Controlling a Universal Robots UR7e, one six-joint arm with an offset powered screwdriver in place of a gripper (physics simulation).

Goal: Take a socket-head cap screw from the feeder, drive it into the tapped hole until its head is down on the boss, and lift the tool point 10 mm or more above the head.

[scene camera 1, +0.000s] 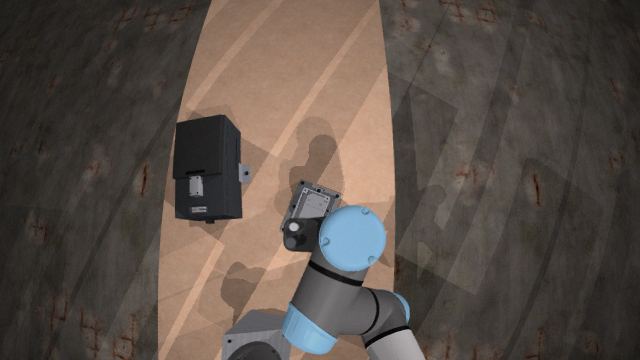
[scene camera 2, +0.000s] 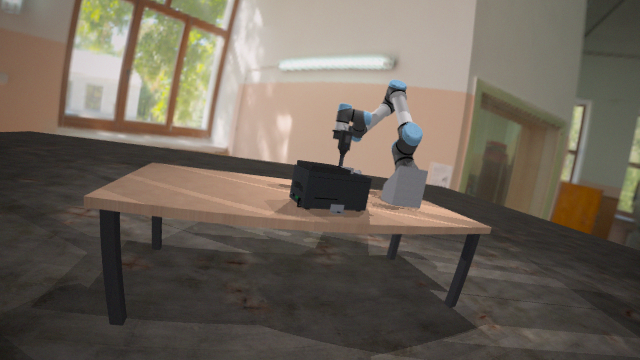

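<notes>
The screwdriver is the arm's tool. In scene camera 1 it covers the lower left corner of a grey rectangular housing with dark holes along its flange. In scene camera 2 it points straight down behind the black feeder, and its tip is hidden by the feeder. The feeder stands to the left of the housing in scene camera 1, with a small metal block on its front part. The tapped hole, its boss and any screw at the tool's tip cannot be made out.
A metal bracket sticks out from the feeder's side. The arm's grey pedestal stands on the wooden table. The blue-capped wrist hangs beside and above the housing.
</notes>
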